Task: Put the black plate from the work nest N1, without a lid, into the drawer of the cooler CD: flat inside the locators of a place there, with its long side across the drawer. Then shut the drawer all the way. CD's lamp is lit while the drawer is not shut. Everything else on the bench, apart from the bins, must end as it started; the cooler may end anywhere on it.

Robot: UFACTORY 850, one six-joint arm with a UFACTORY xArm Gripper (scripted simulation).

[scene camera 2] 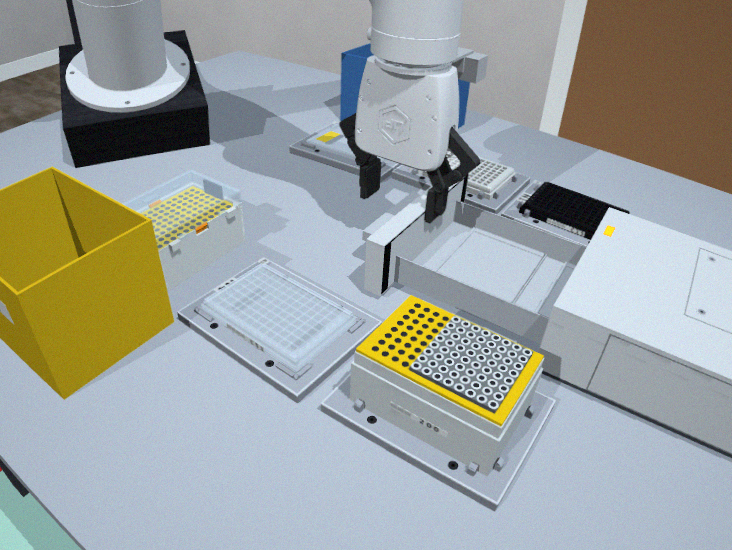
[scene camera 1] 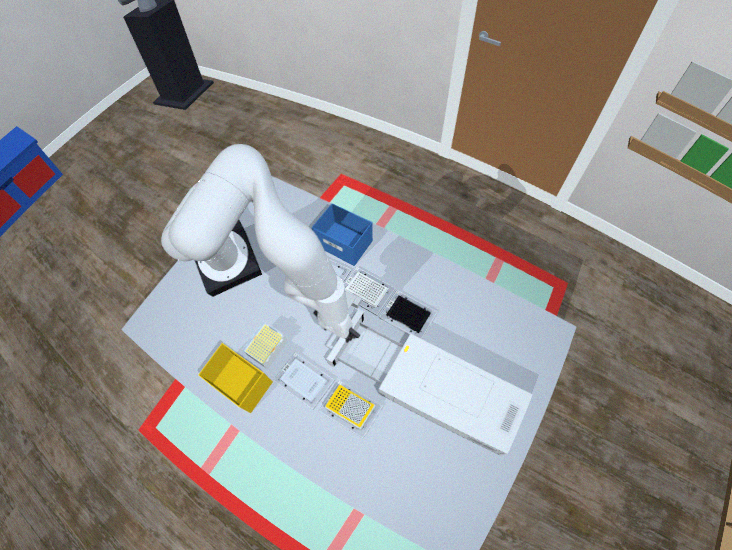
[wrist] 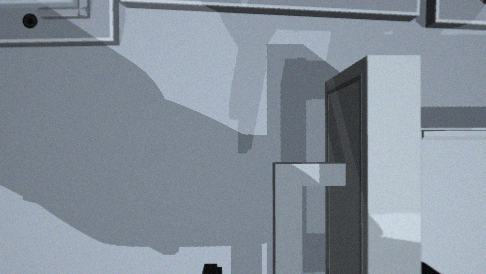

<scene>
A black plate shows in scene camera 2 and in scene camera 1; in the wrist view it is out of frame. A white well plate shows in scene camera 2 and in scene camera 1; in the wrist view it is out of frame. A blue bin shows in scene camera 2 (352, 65) and in scene camera 1 (350, 237); in the wrist view it is out of frame. The same spot on the white well plate: (scene camera 1: 371, 292) is (scene camera 2: 476, 172). One and the same spot on the black plate: (scene camera 2: 574, 212) is (scene camera 1: 406, 316).
</scene>
